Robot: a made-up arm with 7 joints.
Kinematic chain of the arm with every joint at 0, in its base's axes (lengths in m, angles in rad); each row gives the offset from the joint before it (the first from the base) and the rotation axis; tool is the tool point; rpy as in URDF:
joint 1: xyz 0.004 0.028 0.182 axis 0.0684 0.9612 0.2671
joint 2: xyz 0 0.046 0.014 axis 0.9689 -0.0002 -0.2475
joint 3: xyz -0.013 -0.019 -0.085 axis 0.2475 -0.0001 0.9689
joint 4: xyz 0.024 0.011 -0.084 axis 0.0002 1 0
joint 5: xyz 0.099 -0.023 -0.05 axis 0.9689 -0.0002 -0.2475
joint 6: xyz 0.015 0.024 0.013 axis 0.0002 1 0
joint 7: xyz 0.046 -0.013 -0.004 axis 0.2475 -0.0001 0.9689
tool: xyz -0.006 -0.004 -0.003 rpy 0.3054 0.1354 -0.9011
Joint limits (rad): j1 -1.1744..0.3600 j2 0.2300..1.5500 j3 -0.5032..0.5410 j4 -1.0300..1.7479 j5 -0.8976..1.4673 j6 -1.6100..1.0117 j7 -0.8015..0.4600
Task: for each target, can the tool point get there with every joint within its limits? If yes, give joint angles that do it. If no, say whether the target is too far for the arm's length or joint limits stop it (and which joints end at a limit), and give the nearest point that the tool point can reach.
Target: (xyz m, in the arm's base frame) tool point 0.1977 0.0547 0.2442
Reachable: yes | joints -0.9677 0.6278 -0.1294 -0.4717 -0.5761 -0.7150 -0.0078
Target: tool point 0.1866 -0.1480 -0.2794
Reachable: no: too far | nearest point 0.1296 -0.0068 -0.0985 | short by 0.236 m
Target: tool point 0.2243 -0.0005 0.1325
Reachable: yes | joints -0.6204 0.3383 -0.2938 -0.3953 0.1006 0.3284 -0.1666
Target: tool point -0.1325 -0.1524 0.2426
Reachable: no: joint limits stop it (at a limit: joint 1, joint 2, joint 3, joint 4, joint 7) | nearest point 0.0670 -0.0584 0.2117 | short by 0.223 m
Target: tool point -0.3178 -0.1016 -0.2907
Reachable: no: too far | nearest point -0.1378 0.0436 -0.1002 | short by 0.300 m
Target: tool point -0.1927 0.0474 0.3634
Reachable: no: joint limits stop it (at a limit: joint 1, joint 2, joint 3, joint 4, joint 5, joint 7) | nearest point 0.0190 0.0984 0.3067 | short by 0.225 m
